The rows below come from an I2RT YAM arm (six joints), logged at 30 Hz.
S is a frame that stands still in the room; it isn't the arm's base.
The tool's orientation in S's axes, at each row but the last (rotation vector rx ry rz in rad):
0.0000, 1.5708, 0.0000
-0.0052, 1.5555, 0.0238
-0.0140, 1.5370, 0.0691
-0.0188, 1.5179, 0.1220
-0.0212, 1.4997, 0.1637
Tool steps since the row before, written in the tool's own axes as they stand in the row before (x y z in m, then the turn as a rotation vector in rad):
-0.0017, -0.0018, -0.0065, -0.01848, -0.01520, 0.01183
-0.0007, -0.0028, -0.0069, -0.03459, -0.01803, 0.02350
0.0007, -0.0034, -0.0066, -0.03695, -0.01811, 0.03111
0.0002, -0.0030, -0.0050, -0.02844, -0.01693, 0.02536
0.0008, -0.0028, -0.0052, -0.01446, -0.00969, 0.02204
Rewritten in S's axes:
-0.0065, -0.0018, 0.0017, 0.01183, -0.01520, 0.01848
-0.0069, -0.0029, 0.0006, 0.02331, -0.01801, 0.03473
-0.0064, -0.0037, -0.0010, 0.03083, -0.01777, 0.03735
-0.0047, -0.0034, -0.0007, 0.02541, -0.01653, 0.02863
-0.0048, -0.0033, -0.0014, 0.02211, -0.00842, 0.01513

